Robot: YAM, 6 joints.
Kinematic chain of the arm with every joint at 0, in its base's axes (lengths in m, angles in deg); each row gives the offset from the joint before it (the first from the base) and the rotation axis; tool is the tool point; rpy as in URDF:
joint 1: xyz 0 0 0.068 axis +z
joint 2: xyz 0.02 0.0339 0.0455 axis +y
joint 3: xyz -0.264 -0.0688 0 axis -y
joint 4: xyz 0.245 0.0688 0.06 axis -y
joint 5: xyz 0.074 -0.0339 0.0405 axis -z
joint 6: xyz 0.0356 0 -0.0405 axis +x
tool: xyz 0 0 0 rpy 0 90 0
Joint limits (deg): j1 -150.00..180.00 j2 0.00..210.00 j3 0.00..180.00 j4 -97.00..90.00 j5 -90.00..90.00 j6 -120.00..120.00
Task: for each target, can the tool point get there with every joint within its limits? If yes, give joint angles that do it. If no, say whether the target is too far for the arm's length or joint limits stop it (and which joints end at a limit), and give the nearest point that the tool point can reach.
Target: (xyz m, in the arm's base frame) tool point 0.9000 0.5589 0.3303
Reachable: no: too far | nearest point 0.5375 0.3338 0.2413 | short by 0.436 m
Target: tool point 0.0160 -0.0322 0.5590
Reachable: yes | joints 51.12 40.73 74.25 60.48 66.58 -26.78
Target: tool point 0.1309 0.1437 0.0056
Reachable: yes | joints 43.64 123.11 39.01 -36.99 -22.65 63.48
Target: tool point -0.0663 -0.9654 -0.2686
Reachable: no: too far | nearest point -0.0411 -0.5990 -0.1205 | short by 0.396 m
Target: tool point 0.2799 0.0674 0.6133
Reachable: yes | joints 13.60 90.10 111.28 35.22 0.42 85.63
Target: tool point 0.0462 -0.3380 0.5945
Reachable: yes | joints -77.29 108.50 128.48 53.78 55.31 72.32
